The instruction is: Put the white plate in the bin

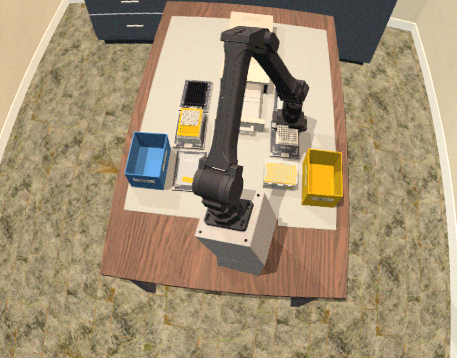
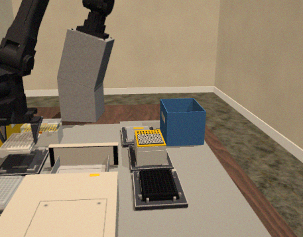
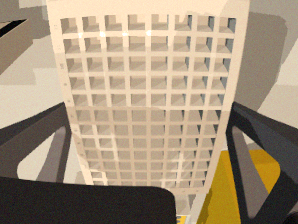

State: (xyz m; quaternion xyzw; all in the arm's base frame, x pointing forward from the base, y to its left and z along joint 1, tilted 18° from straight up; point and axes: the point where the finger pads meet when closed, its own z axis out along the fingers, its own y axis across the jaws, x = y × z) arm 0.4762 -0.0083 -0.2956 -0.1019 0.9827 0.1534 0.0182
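Now: hand 70 mm above the dark nest. From my hand the other things lie so: white plate (right at my hand); then clear plate (170 mm ahead, 20 mm to the left, 60 mm below); then yellow waste bin (160 mm behind, 170 mm to the right, 40 mm below).
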